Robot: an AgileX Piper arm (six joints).
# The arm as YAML. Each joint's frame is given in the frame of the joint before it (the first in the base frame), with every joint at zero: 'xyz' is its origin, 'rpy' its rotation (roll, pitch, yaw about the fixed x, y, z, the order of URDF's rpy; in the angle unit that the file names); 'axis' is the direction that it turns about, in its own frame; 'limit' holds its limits. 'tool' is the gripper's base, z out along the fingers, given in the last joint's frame.
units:
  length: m
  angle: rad
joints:
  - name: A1
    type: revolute
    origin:
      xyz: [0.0, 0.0, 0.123]
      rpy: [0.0, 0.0, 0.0]
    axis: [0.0, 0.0, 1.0]
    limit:
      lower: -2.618
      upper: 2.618
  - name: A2
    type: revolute
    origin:
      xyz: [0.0, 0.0, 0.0]
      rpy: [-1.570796, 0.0, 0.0]
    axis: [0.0, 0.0, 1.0]
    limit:
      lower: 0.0
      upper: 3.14
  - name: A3
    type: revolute
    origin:
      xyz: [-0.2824, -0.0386, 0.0]
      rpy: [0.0, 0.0, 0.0]
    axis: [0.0, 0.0, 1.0]
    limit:
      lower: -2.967
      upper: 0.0
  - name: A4
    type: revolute
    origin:
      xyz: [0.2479, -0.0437, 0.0]
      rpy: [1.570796, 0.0, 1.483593]
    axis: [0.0, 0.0, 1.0]
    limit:
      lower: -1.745
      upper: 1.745
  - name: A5
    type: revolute
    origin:
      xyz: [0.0, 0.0, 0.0]
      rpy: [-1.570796, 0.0, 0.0]
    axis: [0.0, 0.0, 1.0]
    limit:
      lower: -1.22
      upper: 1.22
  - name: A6
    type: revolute
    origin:
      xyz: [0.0, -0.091, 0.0]
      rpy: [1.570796, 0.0, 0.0]
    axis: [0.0, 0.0, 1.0]
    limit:
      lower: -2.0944
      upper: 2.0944
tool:
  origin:
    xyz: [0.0, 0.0, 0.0]
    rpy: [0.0, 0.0, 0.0]
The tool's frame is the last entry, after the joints.
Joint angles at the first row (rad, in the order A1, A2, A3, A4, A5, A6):
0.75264, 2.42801, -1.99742, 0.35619, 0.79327, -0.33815
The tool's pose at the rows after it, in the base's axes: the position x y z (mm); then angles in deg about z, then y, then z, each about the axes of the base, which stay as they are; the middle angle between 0 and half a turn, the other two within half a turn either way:
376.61, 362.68, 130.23, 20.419, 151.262, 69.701
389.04, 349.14, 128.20, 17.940, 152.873, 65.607
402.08, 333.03, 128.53, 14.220, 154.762, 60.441
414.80, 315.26, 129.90, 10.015, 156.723, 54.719
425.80, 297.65, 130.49, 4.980, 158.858, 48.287
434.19, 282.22, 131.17, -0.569, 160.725, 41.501
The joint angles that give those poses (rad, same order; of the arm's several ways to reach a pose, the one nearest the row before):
0.72722, 2.44106, -2.00329, 0.32183, 0.79581, -0.30964
0.69701, 2.44765, -2.01299, 0.27620, 0.81007, -0.28410
0.66338, 2.45024, -2.02496, 0.22146, 0.83413, -0.25933
0.62770, 2.45095, -2.03722, 0.16780, 0.86443, -0.23706
0.59456, 2.45272, -2.04838, 0.11353, 0.89817, -0.21612
0.56730, 2.45333, -2.05655, 0.06446, 0.92964, -0.19688

